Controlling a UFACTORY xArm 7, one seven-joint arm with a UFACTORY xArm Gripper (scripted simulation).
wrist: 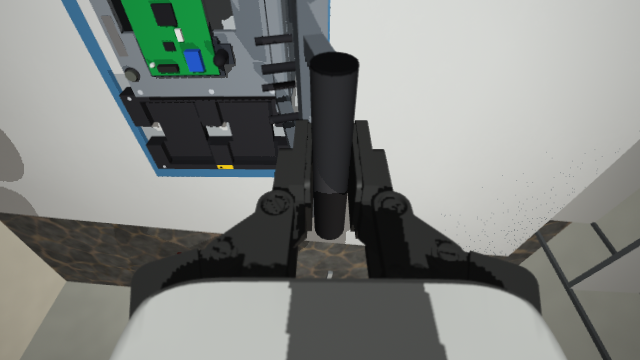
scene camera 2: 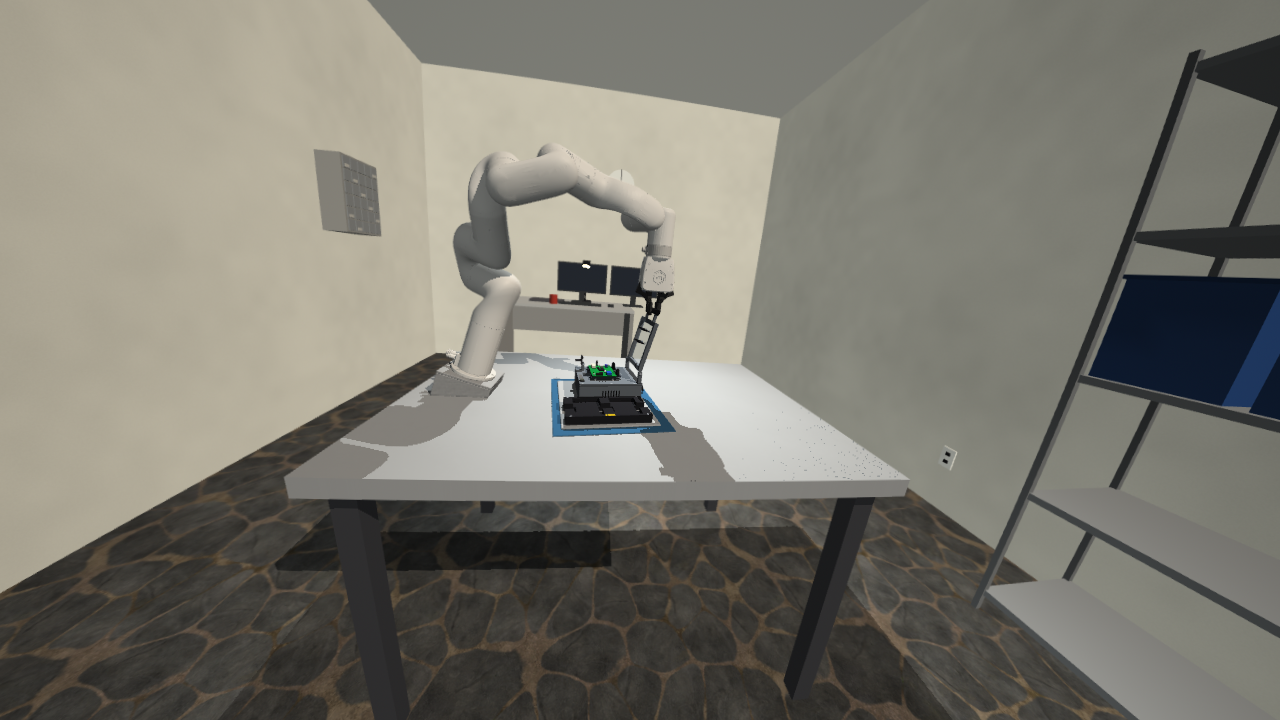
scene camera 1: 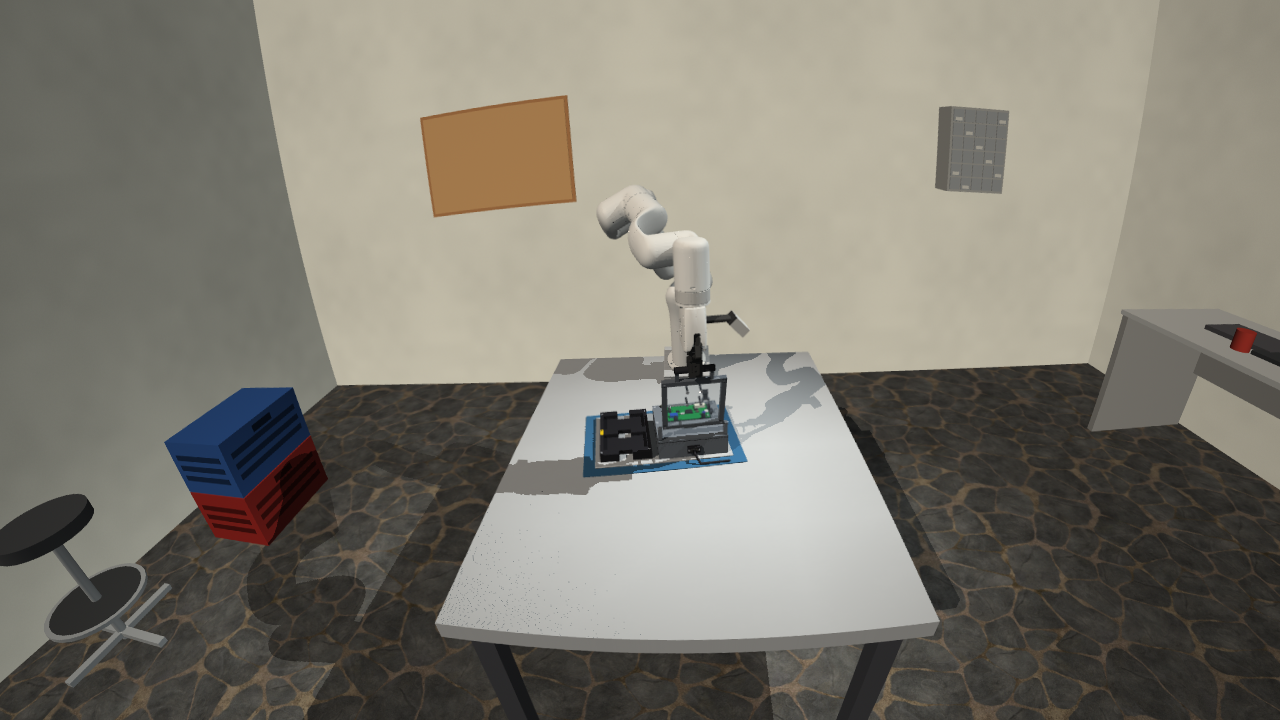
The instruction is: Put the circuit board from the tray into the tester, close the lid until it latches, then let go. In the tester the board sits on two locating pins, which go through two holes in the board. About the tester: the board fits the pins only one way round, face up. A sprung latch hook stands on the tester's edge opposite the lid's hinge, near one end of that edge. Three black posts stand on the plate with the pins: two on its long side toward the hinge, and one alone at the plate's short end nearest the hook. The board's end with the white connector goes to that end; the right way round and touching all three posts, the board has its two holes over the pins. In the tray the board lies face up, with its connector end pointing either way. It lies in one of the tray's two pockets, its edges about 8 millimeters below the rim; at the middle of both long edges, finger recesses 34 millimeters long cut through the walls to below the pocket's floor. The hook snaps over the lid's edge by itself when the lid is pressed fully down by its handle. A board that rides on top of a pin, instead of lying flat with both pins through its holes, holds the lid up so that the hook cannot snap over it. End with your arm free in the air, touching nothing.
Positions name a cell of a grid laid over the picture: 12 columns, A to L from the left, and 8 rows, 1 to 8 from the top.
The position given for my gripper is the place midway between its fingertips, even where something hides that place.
I see my gripper (scene camera 1: G5), a lid (wrist: G2) and a tester plate (wrist: E2).
